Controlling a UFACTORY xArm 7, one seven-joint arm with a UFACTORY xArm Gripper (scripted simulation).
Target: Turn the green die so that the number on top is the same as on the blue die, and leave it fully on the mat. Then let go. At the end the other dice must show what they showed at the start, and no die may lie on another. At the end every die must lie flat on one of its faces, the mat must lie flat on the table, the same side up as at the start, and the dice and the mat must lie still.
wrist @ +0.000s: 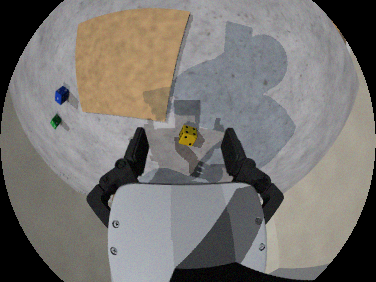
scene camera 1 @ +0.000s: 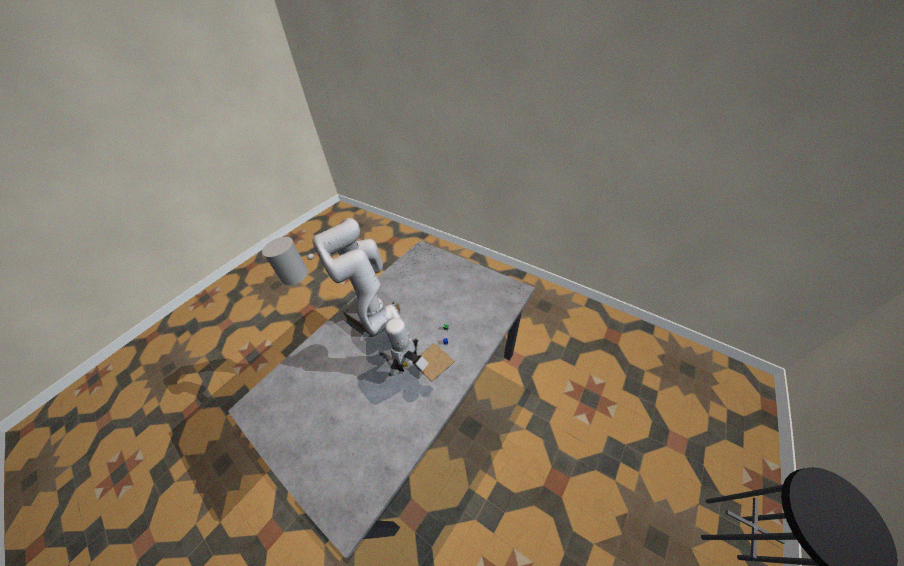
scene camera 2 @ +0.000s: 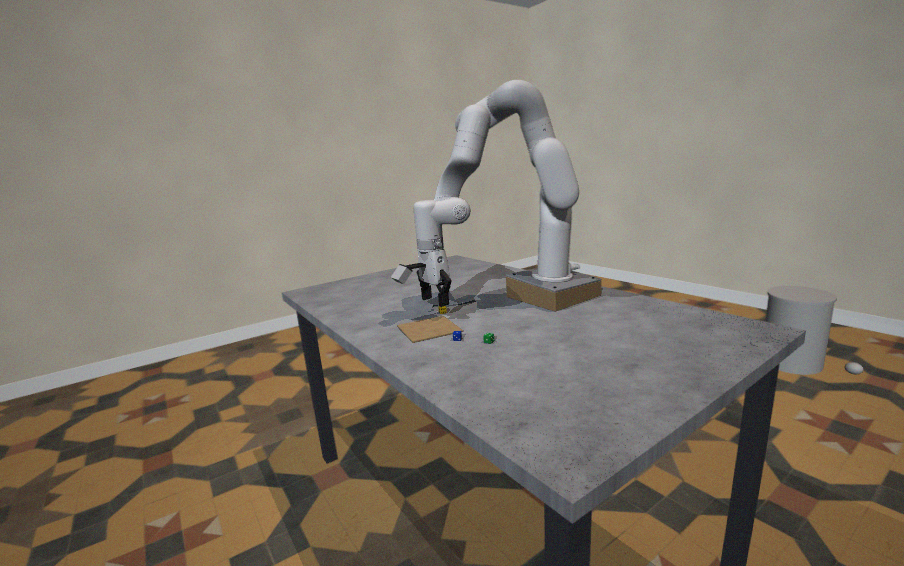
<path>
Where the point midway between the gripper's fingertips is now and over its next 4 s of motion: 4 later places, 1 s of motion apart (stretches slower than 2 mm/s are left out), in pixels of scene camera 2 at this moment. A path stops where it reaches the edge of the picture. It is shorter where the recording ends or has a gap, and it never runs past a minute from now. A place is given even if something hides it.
My gripper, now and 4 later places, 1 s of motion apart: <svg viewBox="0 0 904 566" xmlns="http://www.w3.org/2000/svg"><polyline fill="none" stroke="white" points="435,302 443,316 452,328 480,327 478,286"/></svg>
</path>
